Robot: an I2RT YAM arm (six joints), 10 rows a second.
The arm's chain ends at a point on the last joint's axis. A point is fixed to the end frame.
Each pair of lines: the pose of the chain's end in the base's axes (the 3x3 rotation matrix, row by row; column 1 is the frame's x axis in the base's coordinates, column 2 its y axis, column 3 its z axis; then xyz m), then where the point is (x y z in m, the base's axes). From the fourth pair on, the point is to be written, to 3 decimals.
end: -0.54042, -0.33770, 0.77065; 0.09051, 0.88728, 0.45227; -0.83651, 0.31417, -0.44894; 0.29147, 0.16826, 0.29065
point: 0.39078 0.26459 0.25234
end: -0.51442, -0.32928, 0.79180; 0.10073, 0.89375, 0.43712; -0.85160, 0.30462, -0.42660; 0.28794, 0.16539, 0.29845
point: 0.39015 0.25977 0.26302
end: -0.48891, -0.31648, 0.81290; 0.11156, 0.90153, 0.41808; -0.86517, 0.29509, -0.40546; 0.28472, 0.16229, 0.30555
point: 0.39001 0.25422 0.27282
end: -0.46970, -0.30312, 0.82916; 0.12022, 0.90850, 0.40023; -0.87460, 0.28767, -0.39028; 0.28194, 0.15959, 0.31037
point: 0.390 0.249 0.280
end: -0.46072, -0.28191, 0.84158; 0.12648, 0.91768, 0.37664; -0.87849, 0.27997, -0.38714; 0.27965, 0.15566, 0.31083
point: 0.390 0.242 0.280
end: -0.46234, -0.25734, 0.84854; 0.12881, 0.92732, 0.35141; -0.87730, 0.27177, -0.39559; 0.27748, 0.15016, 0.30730
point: 0.390 0.234 0.275
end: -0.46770, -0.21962, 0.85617; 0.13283, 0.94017, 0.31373; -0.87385, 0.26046, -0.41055; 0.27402, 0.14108, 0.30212
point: 0.389 0.220 0.267
